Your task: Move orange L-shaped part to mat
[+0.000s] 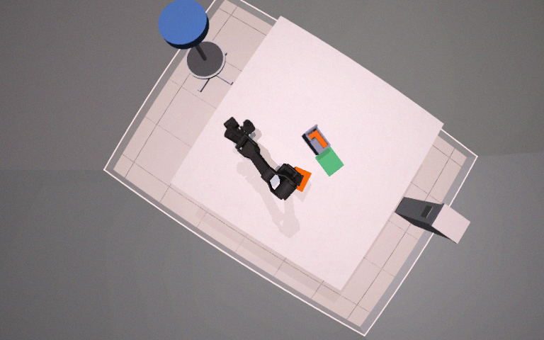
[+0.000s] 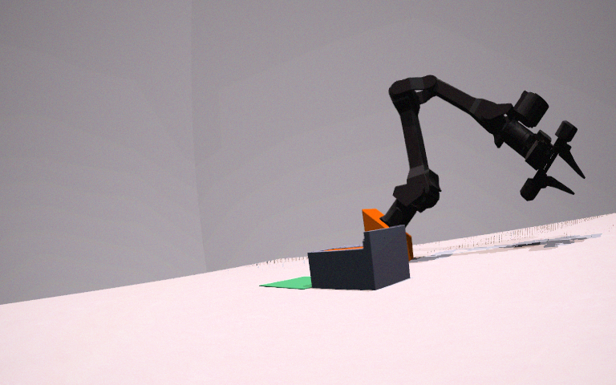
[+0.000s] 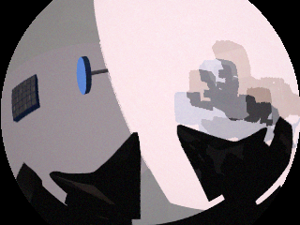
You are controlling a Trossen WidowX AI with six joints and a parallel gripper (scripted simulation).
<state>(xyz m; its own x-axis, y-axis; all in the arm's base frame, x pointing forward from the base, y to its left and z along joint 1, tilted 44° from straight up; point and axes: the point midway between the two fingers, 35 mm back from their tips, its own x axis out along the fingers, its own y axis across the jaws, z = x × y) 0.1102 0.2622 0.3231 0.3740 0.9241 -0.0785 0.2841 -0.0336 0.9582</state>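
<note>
Right now the orange L-shaped part is 45 cm to the right of my gripper tip, 14 cm ahead of it and 6 cm below it. From my gripper tip the other things lie so: green mat: 59 cm to the right, 12 cm below, 6 cm ahead.
</note>
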